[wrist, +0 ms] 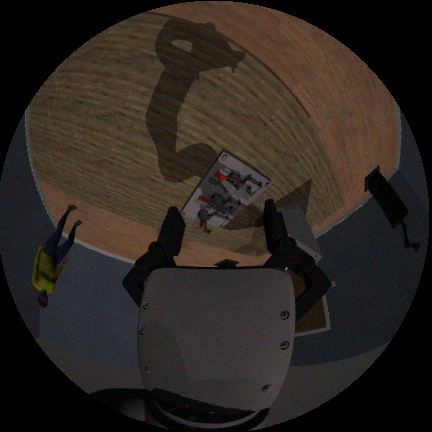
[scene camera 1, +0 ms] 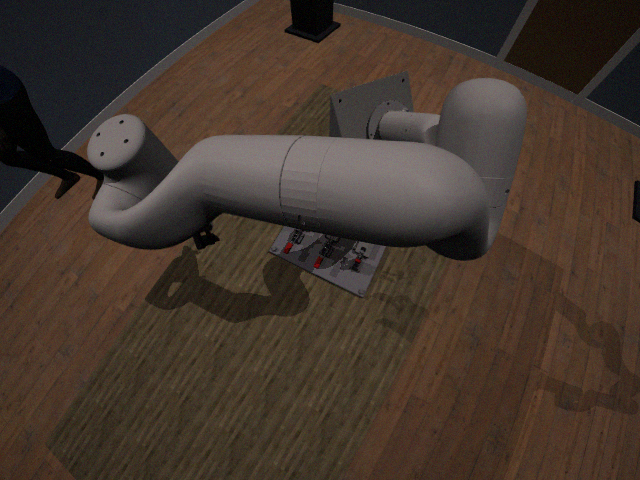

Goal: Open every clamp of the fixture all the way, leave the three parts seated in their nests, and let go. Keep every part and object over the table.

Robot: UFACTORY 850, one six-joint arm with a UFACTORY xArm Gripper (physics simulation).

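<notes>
The grey fixture plate [scene camera 1: 352,282] [wrist: 233,162] lies on the mat, its back part hidden by the arm in the scene view. Two clamps, the left one with a red handle [scene camera 1: 288,248] [wrist: 220,176] and the middle one with a red handle [scene camera 1: 318,262] [wrist: 203,199], have their handles stretched toward the same plate edge. The third clamp [scene camera 1: 357,259] [wrist: 204,219] looks different, its red piece close to its body. Clamp positions and the three parts are too small and dark to tell. My gripper [scene camera 1: 205,239] [wrist: 220,211] is open and empty, well above and left of the fixture in the scene view.
The robot's white arm [scene camera 1: 361,191] crosses above the fixture. A grey slanted block [scene camera 1: 356,111] [wrist: 299,225] stands behind it. The striped mat [scene camera 1: 232,382] [wrist: 100,110] extends under the fixture. A person [scene camera 1: 31,134] [wrist: 46,267] stands at the left, and a black stand [scene camera 1: 312,18] [wrist: 387,197] farther off.
</notes>
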